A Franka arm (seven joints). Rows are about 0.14 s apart.
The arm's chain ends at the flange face. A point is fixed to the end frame.
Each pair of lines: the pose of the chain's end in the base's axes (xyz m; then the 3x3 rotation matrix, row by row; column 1 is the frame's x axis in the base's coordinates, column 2 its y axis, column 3 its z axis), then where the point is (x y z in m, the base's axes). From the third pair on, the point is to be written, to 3 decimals.
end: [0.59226, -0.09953, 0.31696], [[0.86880, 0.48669, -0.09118], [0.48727, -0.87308, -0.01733], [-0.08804, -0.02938, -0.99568]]
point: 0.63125 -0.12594 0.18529
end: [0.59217, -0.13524, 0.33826], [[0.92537, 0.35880, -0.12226], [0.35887, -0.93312, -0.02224], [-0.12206, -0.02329, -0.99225]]
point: 0.62316 -0.16922 0.20620
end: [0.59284, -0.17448, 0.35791], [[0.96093, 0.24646, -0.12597], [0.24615, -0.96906, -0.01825], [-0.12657, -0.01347, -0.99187]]
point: 0.619 -0.213 0.226
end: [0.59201, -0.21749, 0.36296], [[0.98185, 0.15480, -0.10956], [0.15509, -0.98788, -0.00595], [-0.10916, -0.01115, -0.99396]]
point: 0.617 -0.259 0.232
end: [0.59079, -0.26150, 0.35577], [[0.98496, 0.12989, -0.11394], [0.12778, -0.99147, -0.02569], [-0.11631, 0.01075, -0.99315]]
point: 0.614 -0.306 0.225
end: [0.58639, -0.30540, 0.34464], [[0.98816, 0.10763, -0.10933], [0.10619, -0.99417, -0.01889], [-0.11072, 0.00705, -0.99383]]
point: 0.610 -0.350 0.214
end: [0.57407, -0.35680, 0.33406], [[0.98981, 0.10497, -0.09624], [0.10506, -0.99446, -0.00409], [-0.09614, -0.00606, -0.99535]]
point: 0.599 -0.400 0.203
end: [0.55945, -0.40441, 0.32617], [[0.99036, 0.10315, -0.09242], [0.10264, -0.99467, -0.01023], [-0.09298, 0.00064, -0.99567]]
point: 0.585 -0.448 0.196
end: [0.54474, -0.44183, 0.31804], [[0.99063, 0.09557, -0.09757], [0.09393, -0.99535, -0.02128], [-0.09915, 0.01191, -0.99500]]
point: 0.569 -0.487 0.188
